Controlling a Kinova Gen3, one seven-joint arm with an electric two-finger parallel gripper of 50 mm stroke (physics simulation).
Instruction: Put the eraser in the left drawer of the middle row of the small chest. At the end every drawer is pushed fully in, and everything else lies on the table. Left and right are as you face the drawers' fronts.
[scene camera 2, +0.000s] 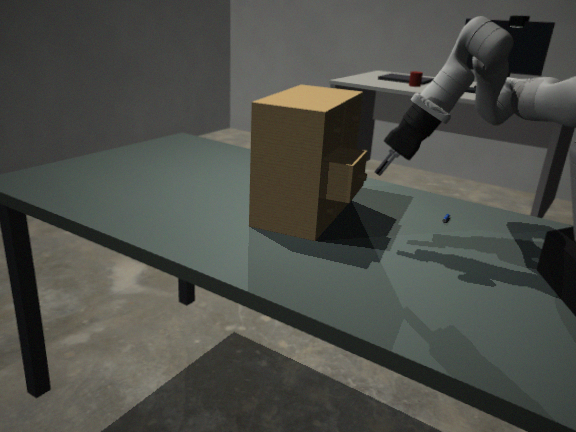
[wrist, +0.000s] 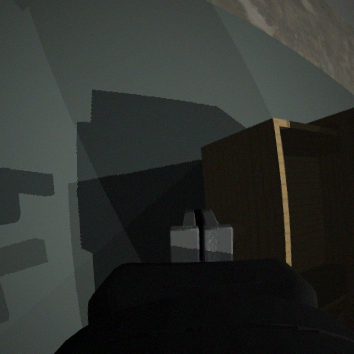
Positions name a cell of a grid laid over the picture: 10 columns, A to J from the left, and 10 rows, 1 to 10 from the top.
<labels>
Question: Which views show the drawer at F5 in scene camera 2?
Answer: Scene camera 2 and the wrist view: all of them.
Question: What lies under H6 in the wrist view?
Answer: A drawer.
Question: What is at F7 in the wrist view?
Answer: The gripper.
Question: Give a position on a small wooden chest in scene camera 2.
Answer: E3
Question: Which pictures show the gripper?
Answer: Scene camera 2 and the wrist view: all of them.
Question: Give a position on a drawer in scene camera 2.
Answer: F3
</labels>
